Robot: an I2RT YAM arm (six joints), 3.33 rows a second.
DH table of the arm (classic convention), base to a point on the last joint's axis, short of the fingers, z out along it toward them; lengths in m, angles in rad. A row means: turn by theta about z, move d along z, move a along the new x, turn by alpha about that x. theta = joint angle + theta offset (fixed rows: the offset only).
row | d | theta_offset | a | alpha
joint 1 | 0.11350 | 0.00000 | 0.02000 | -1.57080
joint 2 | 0.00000 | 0.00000 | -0.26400 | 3.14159
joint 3 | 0.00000 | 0.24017 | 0.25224 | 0.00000
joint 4 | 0.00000 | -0.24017 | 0.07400 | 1.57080
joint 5 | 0.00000 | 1.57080 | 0.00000 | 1.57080
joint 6 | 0.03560 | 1.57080 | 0.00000 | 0.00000
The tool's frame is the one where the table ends.
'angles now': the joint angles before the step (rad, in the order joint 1, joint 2, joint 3, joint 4, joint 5, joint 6). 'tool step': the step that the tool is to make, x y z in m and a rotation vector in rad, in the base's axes. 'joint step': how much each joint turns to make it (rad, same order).
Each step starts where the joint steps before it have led.
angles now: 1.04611, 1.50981, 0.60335, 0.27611, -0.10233, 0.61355
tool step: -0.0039, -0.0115, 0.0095, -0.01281, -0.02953, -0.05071
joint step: -0.00105, -0.07878, -0.02288, -0.05193, 0.05897, 0.00334
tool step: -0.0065, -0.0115, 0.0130, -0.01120, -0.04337, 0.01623
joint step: 0.00116, -0.09505, -0.01610, -0.06851, 0.01285, -0.04388
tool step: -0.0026, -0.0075, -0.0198, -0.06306, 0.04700, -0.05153
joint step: -0.00108, 0.02562, -0.04263, -0.00939, 0.03450, 0.03790
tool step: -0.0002, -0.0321, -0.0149, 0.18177, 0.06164, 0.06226
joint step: -0.10334, -0.07049, -0.17852, 0.22991, -0.22246, 0.02413
